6 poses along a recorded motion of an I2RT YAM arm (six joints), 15 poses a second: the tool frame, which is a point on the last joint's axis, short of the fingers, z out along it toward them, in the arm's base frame.
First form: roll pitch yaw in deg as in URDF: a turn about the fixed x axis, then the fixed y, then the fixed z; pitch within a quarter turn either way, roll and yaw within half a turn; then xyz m.
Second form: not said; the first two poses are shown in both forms.
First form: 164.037 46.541 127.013 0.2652 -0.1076 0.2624
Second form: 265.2 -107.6 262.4 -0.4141 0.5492 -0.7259 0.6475 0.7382 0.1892
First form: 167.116 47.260 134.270 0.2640 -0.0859 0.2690
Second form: 264.0 -85.9 269.0 -0.4737 0.4860 -0.7344 0.5837 0.7977 0.1513
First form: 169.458 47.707 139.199 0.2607 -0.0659 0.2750
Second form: 260.7 -65.9 275.0 -0.5094 0.4397 -0.7397 0.5400 0.8326 0.1231
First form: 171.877 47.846 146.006 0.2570 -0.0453 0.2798
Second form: 257.0 -45.3 279.8 -0.5564 0.3752 -0.7413 0.4666 0.8793 0.0948
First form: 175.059 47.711 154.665 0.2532 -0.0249 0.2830
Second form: 253.2 -24.9 283.0 -0.6082 0.2879 -0.7398 0.3687 0.9277 0.0580
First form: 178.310 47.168 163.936 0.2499 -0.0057 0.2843
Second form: 249.9 -5.7 284.3 -0.6533 0.1881 -0.7334 0.2558 0.9665 0.0201
